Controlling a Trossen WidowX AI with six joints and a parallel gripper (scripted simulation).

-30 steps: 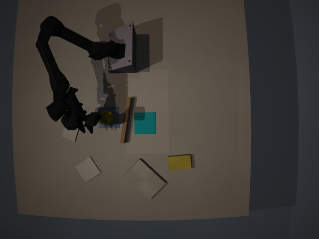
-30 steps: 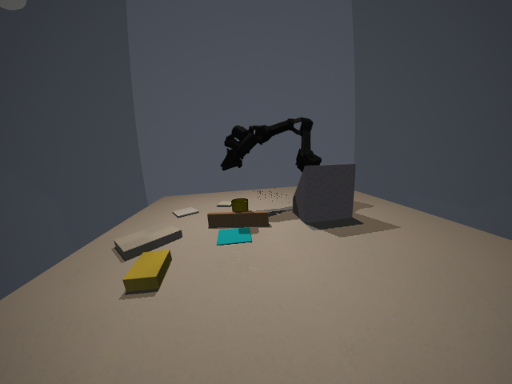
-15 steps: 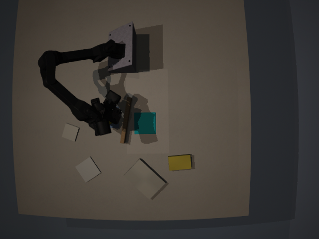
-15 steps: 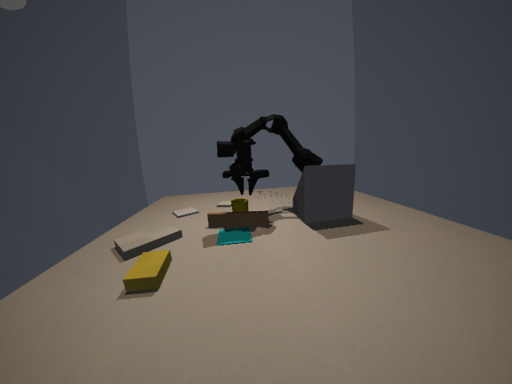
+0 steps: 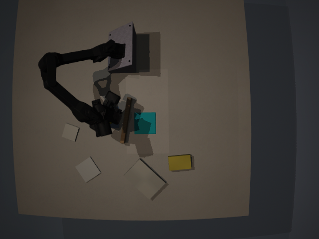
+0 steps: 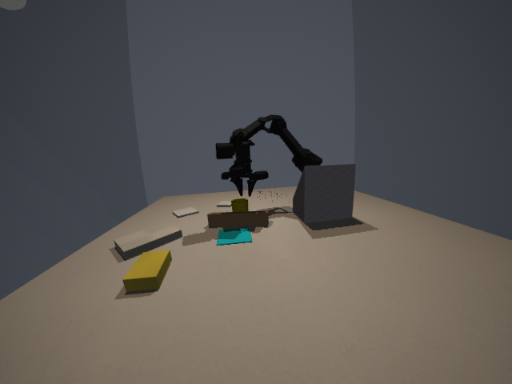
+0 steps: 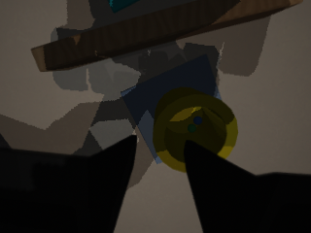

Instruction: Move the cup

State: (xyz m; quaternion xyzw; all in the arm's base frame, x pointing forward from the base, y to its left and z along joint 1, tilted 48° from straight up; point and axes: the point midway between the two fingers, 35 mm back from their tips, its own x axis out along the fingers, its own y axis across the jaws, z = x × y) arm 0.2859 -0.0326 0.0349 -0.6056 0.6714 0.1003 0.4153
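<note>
The yellow cup lies 2 cm ahead of my gripper tip, 1 cm to the right of it and 6 cm below it. Round my gripper tip: blue pad 2 cm ahead, 1 cm to the right, 10 cm below; teal pad 4 cm ahead, 17 cm to the left, 10 cm below; wooden bar 3 cm ahead, 8 cm to the left, 8 cm below.
</note>
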